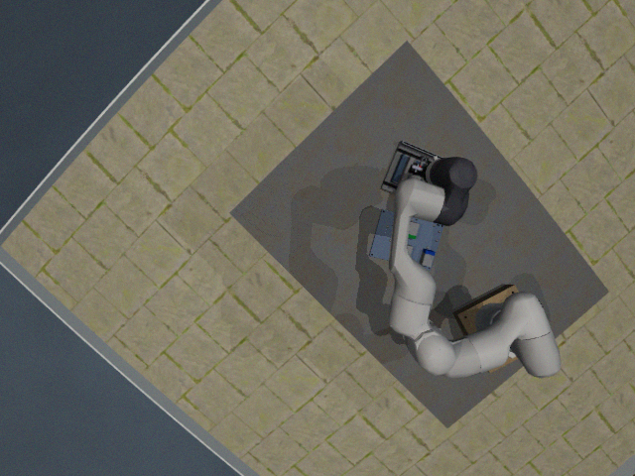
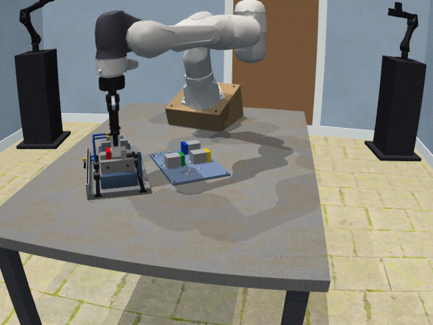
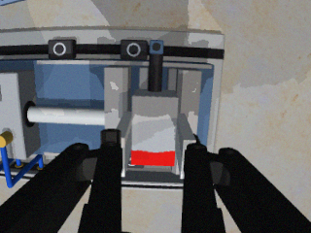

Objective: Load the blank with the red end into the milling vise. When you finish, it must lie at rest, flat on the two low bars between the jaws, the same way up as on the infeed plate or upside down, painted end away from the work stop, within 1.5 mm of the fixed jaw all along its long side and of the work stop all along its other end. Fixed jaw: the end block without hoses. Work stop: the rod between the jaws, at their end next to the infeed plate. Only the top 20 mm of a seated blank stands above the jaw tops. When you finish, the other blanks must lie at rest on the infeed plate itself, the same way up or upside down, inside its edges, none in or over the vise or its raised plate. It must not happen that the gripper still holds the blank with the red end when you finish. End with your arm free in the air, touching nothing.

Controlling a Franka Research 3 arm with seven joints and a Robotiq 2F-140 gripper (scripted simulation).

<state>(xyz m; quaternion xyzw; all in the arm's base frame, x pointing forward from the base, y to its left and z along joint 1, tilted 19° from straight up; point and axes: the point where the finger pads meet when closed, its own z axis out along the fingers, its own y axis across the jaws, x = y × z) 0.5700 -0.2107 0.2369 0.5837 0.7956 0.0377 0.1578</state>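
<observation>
The red-ended blank lies 4 cm below my hand. Round my hand: green blank: 14 cm behind, 16 cm to the left, 11 cm below; then work stop rod: 1 cm behind, 4 cm to the left, 5 cm below; then hosed block: 16 cm behind, 5 cm to the right, 6 cm below.
</observation>
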